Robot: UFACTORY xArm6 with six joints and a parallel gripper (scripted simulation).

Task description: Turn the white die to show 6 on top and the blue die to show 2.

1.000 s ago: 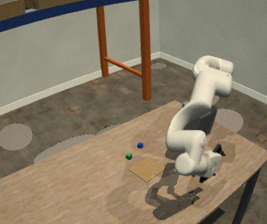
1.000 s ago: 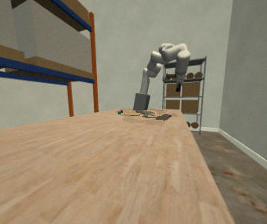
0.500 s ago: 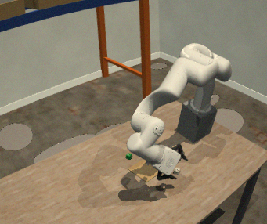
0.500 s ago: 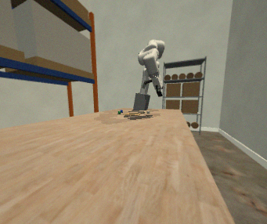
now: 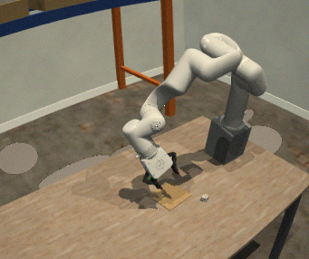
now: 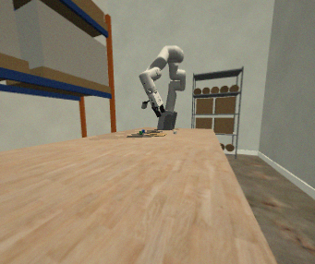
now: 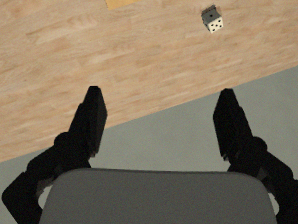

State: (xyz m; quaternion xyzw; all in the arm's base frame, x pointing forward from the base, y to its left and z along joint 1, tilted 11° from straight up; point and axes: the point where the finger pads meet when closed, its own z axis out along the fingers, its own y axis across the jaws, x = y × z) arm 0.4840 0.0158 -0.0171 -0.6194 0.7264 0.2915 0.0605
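Right now my hand is 180 mm past the blue die, 200 mm to the left of it and 150 mm above it. Also, from my hand: green die (70 mm behind, 180 mm to the right, 150 mm below); tan mat (60 mm behind, 50 mm to the right, 160 mm below); white die (140 mm behind, 90 mm to the left, 150 mm below).
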